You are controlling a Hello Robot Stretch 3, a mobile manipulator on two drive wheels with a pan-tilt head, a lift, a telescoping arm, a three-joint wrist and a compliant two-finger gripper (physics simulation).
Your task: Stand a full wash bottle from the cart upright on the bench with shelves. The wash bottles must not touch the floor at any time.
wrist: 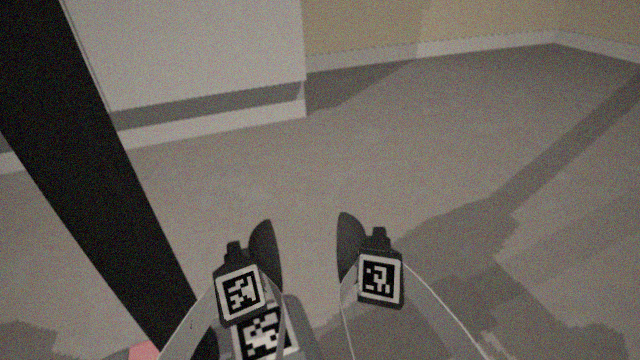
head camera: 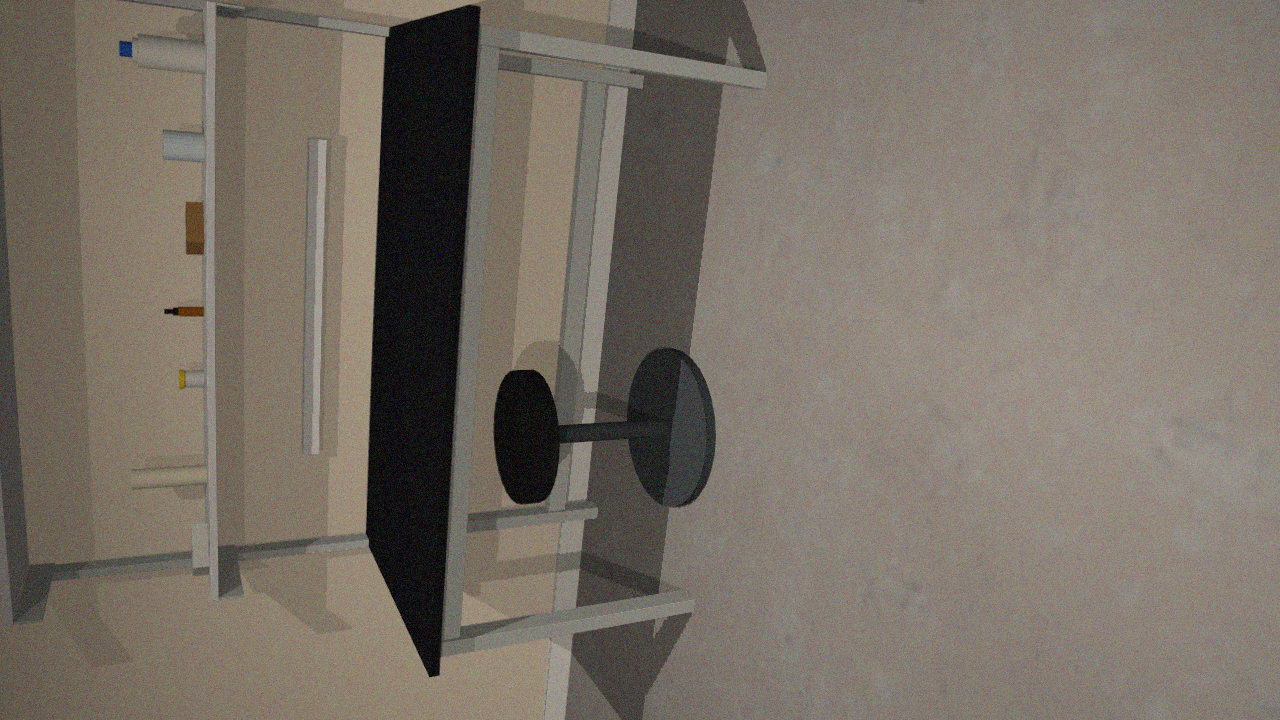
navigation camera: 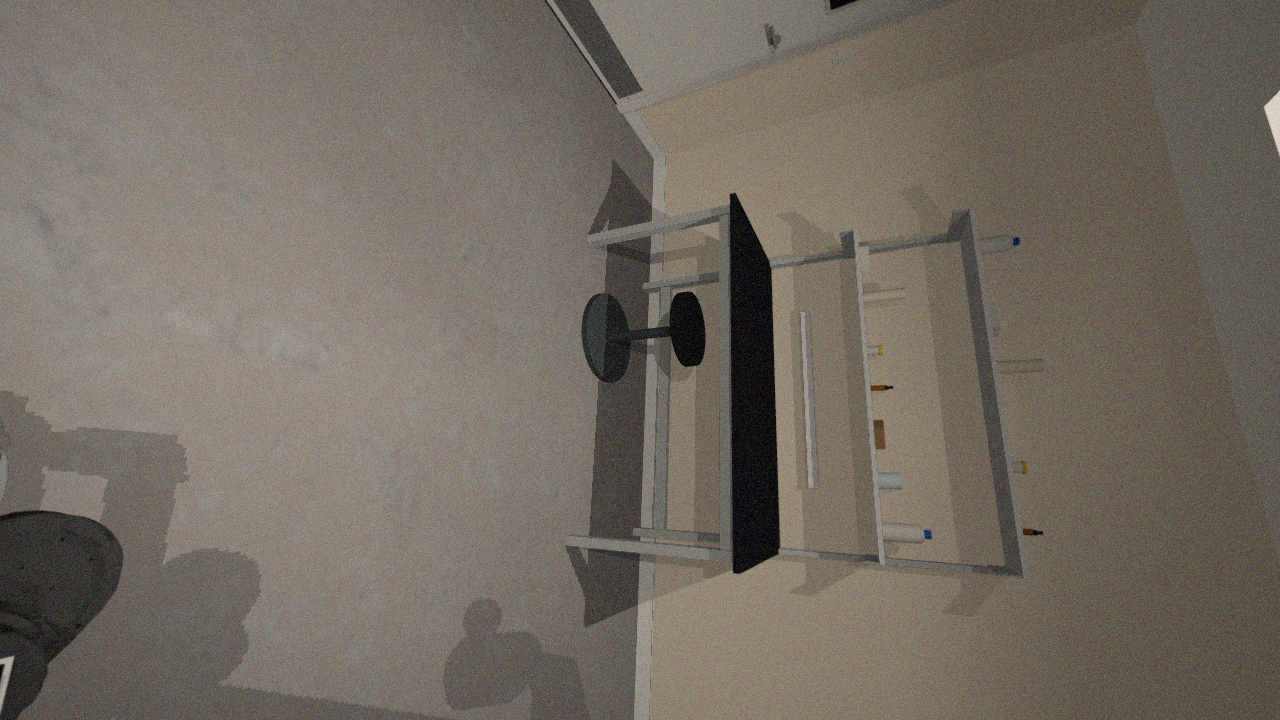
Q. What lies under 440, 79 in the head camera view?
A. A bench with shelves.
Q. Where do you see my gripper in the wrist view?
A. At 307, 241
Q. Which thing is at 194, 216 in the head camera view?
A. A brown box.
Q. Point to a bench with shelves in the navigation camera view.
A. At 749, 534
